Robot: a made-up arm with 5 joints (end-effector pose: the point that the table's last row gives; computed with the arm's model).
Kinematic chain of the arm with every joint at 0, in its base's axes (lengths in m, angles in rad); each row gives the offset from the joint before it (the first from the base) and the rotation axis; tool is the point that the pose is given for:
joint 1: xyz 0 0 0.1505 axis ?
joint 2: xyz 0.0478 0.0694 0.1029 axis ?
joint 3: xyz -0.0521 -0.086 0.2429 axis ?
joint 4: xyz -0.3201 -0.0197 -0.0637 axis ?
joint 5: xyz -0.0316 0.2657 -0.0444 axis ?
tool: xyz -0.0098 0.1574 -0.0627
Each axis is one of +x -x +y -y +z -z.
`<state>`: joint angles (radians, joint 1 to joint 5).
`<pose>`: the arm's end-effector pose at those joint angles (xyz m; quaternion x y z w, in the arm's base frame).
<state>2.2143 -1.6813 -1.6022 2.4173 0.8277</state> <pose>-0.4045 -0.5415 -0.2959 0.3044 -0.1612 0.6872 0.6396</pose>
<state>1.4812 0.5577 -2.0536 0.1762 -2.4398</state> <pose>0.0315 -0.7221 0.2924 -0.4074 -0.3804 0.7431 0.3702</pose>
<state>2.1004 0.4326 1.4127 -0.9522 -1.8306</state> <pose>0.2859 0.0476 0.1856 -0.1174 0.3797 -0.5333 0.7468</pose>
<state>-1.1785 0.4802 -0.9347 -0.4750 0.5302</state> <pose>-0.5128 0.4670 0.2540 -0.5525 0.4798 -0.0800 0.6769</pose>
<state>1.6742 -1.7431 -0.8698 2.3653 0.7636</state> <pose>-0.3465 -0.7857 0.3282 -0.1555 0.2589 0.6987 0.6485</pose>
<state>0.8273 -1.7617 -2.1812 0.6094 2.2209</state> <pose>0.0003 -0.5492 0.3664 -0.1098 -0.0042 0.6675 0.7364</pose>
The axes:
joint 1: +x
joint 2: +z
joint 3: -y
joint 4: +x
joint 5: +x

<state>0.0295 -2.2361 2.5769 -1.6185 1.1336</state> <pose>-0.3006 -0.3050 0.6791 0.8689 0.3426 0.3492 0.0762</pose>
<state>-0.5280 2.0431 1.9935 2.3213 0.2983</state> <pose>0.4461 0.0166 0.0200 -0.6043 -0.4645 -0.4370 0.4777</pose>
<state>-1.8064 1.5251 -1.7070 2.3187 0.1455</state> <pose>0.3985 0.5605 -0.3508 -0.3391 0.0921 -0.7033 0.6180</pose>
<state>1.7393 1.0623 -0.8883 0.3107 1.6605</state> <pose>-0.1713 -0.7073 0.0295 -0.8084 -0.4209 -0.4114 0.0096</pose>
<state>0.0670 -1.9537 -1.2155 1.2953 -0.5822</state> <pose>0.1889 -0.0849 0.9132 0.6124 0.0871 -0.7466 0.2450</pose>
